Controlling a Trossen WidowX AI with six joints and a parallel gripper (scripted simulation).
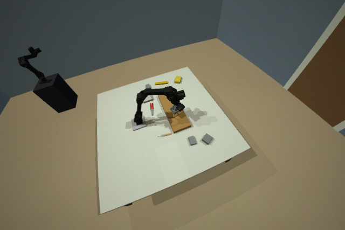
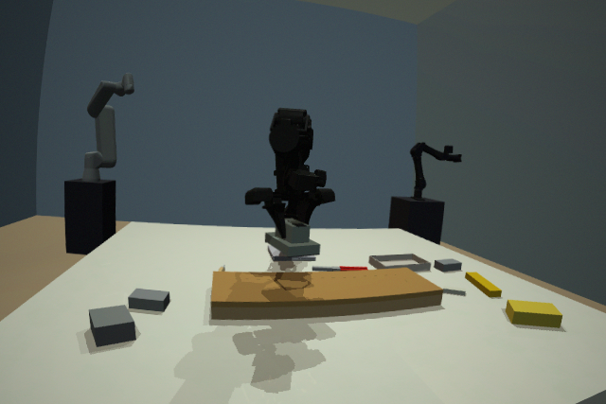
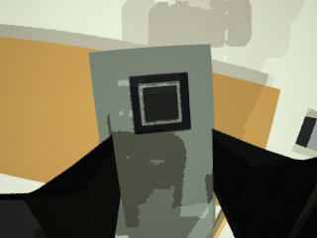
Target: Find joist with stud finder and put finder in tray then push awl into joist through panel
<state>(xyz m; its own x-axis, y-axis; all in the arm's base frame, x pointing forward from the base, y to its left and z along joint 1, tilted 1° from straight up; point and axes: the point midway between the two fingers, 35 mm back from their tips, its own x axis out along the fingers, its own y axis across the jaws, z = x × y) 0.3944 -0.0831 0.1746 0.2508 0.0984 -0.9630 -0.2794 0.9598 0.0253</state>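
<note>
Right now the grey tray is 250 mm behind my gripper tip, 400 mm to the left of it and 140 mm below it. From my gripper tip the other things lie so: wooden-handled pointed tool (220 mm behind, 150 mm to the right, 150 mm below); then red-handled tool (240 mm behind, 190 mm to the left, 150 mm below); then stud finder (10 mm ahead, 20 mm above).
</note>
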